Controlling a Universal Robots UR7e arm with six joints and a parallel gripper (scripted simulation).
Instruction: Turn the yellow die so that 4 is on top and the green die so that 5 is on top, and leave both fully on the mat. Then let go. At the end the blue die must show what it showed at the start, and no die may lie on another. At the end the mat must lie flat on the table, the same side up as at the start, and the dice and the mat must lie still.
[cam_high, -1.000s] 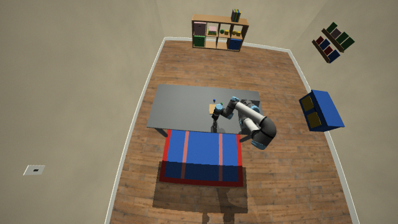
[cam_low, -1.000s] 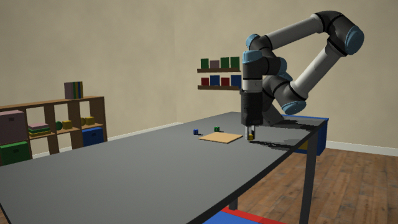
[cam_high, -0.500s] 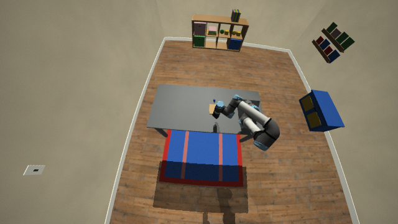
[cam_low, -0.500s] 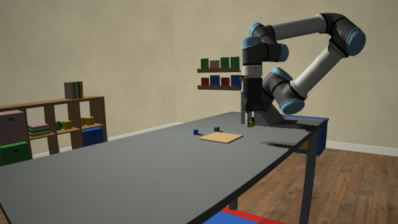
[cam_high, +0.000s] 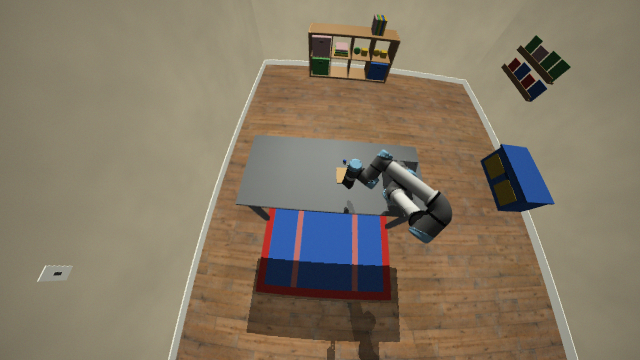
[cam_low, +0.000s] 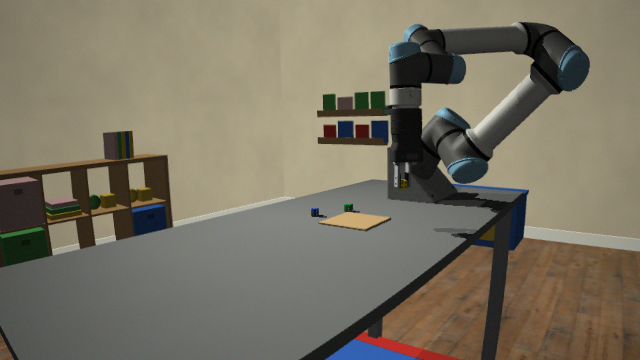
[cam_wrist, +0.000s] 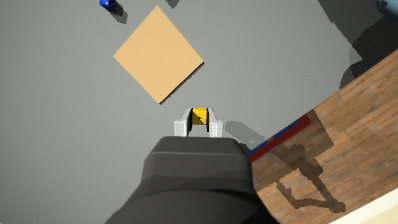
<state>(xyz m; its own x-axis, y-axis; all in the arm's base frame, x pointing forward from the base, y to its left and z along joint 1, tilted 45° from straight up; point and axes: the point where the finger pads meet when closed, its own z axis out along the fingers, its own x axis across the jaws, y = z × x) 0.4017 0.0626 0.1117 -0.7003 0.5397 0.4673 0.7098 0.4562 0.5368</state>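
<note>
The tan mat lies 14 cm to the right of my hand and 12 cm below it. From my hand the other things lie so: yellow die (1 cm below); blue die (1 cm behind, 27 cm to the right, 11 cm below); green die (11 cm behind, 22 cm to the right, 11 cm below).
</note>
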